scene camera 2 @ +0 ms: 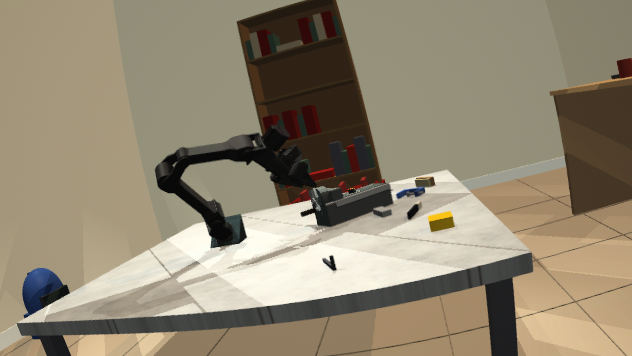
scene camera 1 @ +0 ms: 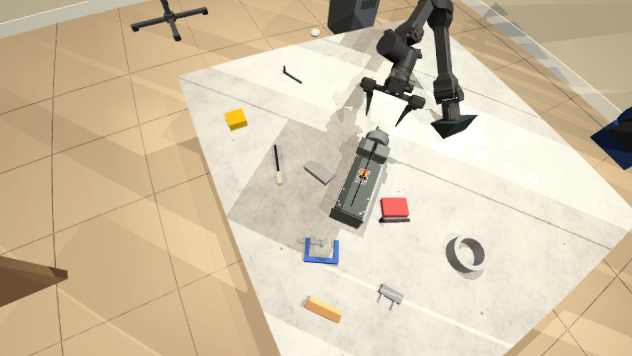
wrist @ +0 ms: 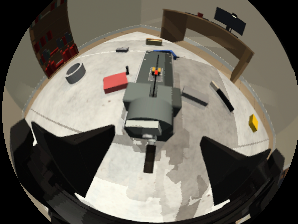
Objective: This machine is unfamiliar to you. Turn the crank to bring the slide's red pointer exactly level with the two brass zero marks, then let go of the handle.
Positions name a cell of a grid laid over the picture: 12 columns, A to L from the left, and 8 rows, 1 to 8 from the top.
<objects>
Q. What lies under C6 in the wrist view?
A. My gripper.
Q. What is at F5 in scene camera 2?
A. My gripper.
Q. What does my gripper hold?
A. Nothing.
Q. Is my gripper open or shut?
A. Open.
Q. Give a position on a machine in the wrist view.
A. F4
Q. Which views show my gripper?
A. Scene camera 2, scene camera 1 and the wrist view: all of them.
</objects>
